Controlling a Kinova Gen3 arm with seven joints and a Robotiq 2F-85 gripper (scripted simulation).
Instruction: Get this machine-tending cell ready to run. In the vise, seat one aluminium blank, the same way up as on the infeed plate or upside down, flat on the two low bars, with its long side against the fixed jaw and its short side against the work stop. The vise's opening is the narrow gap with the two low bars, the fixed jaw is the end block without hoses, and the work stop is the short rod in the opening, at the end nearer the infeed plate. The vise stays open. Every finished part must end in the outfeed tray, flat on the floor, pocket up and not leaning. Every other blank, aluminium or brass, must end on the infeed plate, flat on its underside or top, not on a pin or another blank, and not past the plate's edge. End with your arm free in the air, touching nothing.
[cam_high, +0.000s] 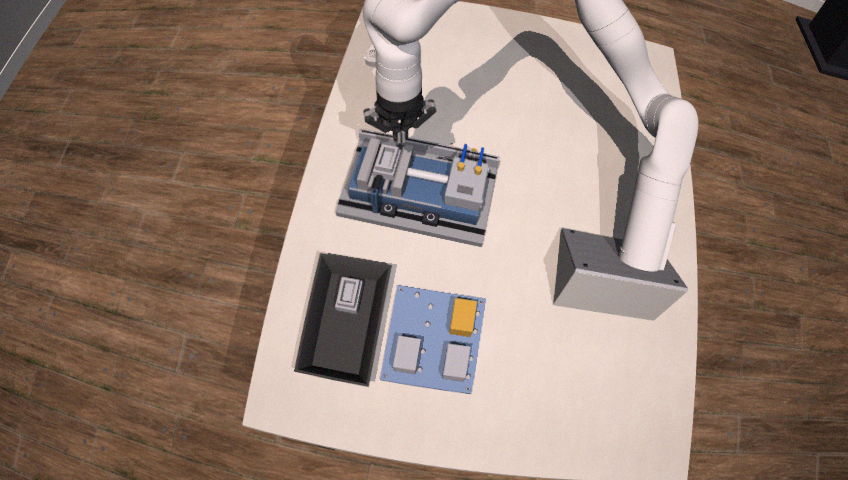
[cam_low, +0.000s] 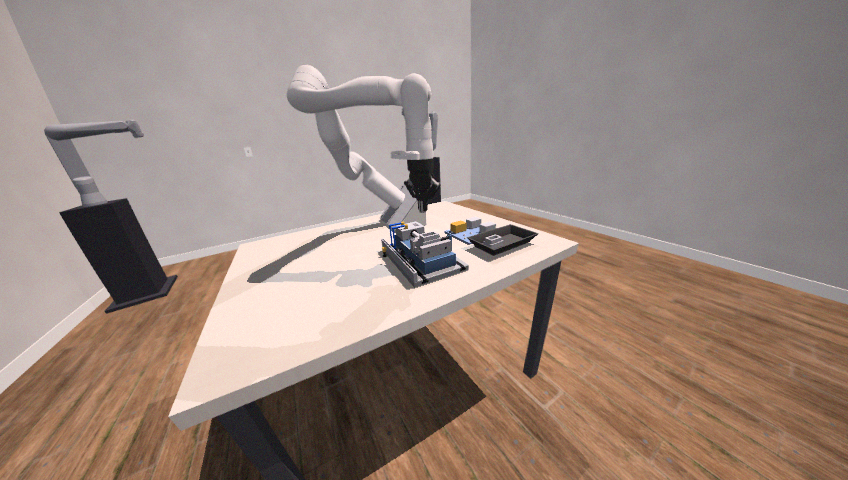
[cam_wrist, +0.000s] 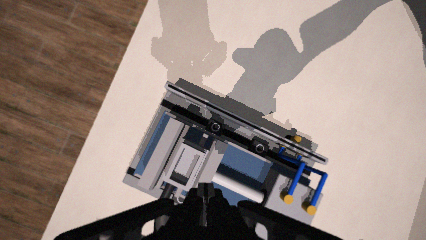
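My gripper is now 5 cm past the white rod, 1 cm to the right of it and 12 cm above it. From my hand the other things lie so: hose block 13 cm behind, 2 cm to the left, 12 cm below; blue vise 4 cm behind, 1 cm to the left, 16 cm below; brass blank 14 cm behind, 28 cm to the left, 17 cm below.
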